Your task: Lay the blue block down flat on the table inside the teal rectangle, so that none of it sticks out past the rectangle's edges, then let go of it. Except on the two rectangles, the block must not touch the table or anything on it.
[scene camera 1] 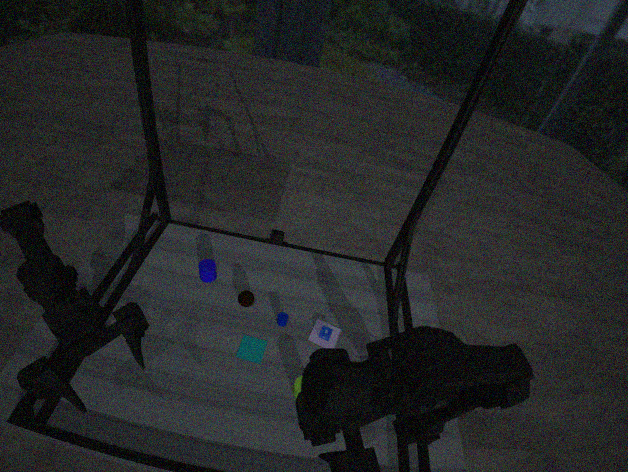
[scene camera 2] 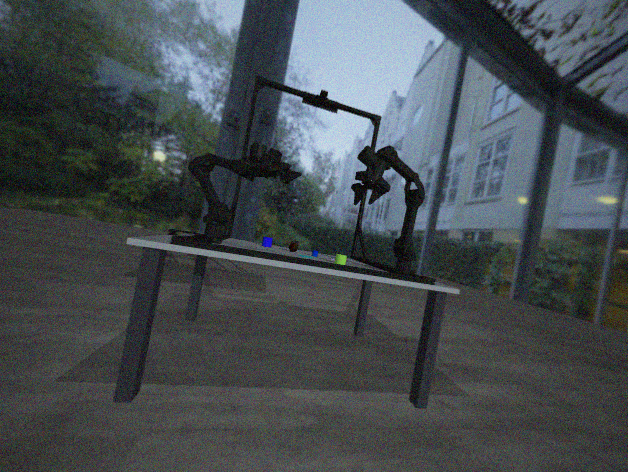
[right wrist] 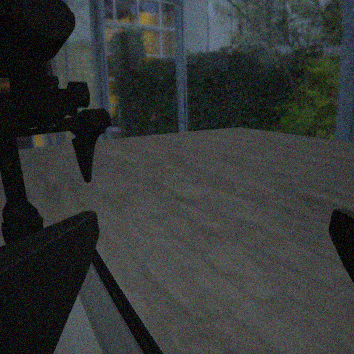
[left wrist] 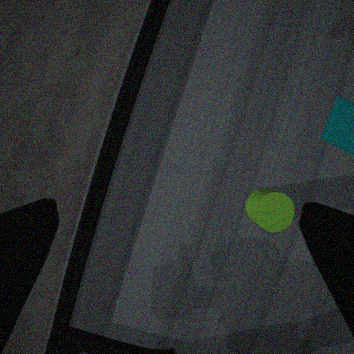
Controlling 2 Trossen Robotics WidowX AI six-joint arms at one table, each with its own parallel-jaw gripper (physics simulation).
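Seen in the pictures: left gripper, fingertip midpoint: (scene camera 2: 361, 204) (right wrist: 57, 189) (left wrist: 181, 212); right gripper, fingertip midpoint: (scene camera 1: 115, 389) (scene camera 2: 296, 170) (right wrist: 214, 222); left arm's base, origin of the base link: (scene camera 1: 410, 429) (scene camera 2: 402, 271); right arm's base, origin of the base link: (scene camera 2: 211, 237).
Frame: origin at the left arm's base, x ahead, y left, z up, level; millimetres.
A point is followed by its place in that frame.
The blue block (scene camera 1: 325, 332) {z 0, x 161, y -306 mm} is on the pale lilac rectangle (scene camera 1: 314, 335) {z -18, x 190, y -309 mm}, right of centre in scene camera 1; it is too dark to tell whether it stands or lies. The teal rectangle (scene camera 1: 252, 349) {z -18, x 374, y -282 mm} (scene camera 2: 306, 256) {z -18, x 375, y -279 mm} (left wrist: 342, 125) {z -18, x 376, y -274 mm} lies bare to the left of it. My left gripper (scene camera 2: 365, 202) {z 255, x 301, y -19 mm} (left wrist: 181, 212) {z 255, x 301, y -19 mm} is open and empty, high above the table; its fingertips are hidden in scene camera 1. My right gripper (scene camera 1: 114, 388) {z 324, x 591, y -83 mm} (scene camera 2: 294, 176) {z 324, x 591, y -83 mm} (right wrist: 214, 222) {z 324, x 591, y -83 mm} is open and empty, raised at the left. The block does not show in either wrist view.
A lime cylinder (scene camera 1: 298, 386) {z 25, x 271, y -153 mm} (scene camera 2: 341, 259) {z 5, x 268, y -131 mm} (left wrist: 271, 211) {z 25, x 256, y -149 mm} stands partly hidden by the left arm. A small blue cylinder (scene camera 1: 282, 319) {z 12, x 283, y -354 mm} (scene camera 2: 315, 253) {z -2, x 286, y -348 mm} stands between the rectangles, towards the back. A brown ball (scene camera 1: 245, 298) {z 27, x 387, y -423 mm} (scene camera 2: 293, 246) {z 13, x 394, y -415 mm} and a larger blue cylinder (scene camera 1: 207, 270) {z 35, x 500, y -526 mm} (scene camera 2: 267, 242) {z 7, x 510, y -520 mm} are farther back left.
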